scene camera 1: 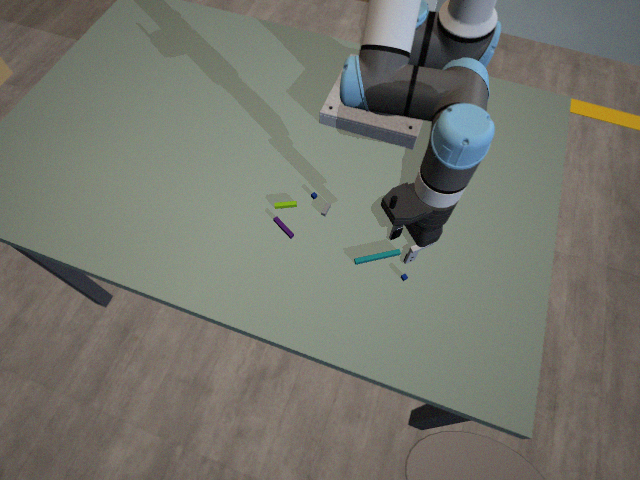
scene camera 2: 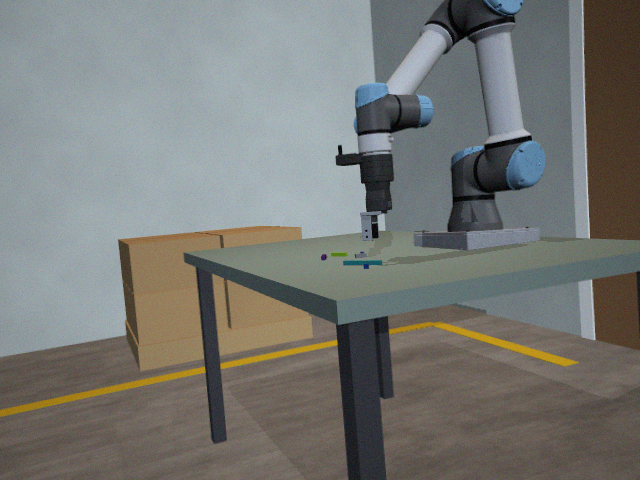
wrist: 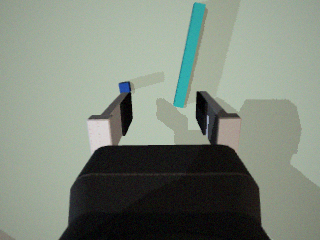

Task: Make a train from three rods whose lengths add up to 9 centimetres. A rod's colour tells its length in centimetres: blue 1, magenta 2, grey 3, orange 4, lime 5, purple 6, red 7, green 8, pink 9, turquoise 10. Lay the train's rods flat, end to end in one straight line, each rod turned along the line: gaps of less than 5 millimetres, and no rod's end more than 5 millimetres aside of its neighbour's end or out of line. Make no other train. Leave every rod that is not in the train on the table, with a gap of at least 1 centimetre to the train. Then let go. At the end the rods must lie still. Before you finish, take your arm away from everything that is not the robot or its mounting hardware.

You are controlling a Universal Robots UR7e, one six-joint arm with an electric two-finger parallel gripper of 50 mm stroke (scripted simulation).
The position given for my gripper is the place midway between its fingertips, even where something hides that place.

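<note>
You can see my gripper [scene camera 2: 371,239] here, and my gripper is also there at [scene camera 1: 401,248] and at [wrist: 163,105].
</note>
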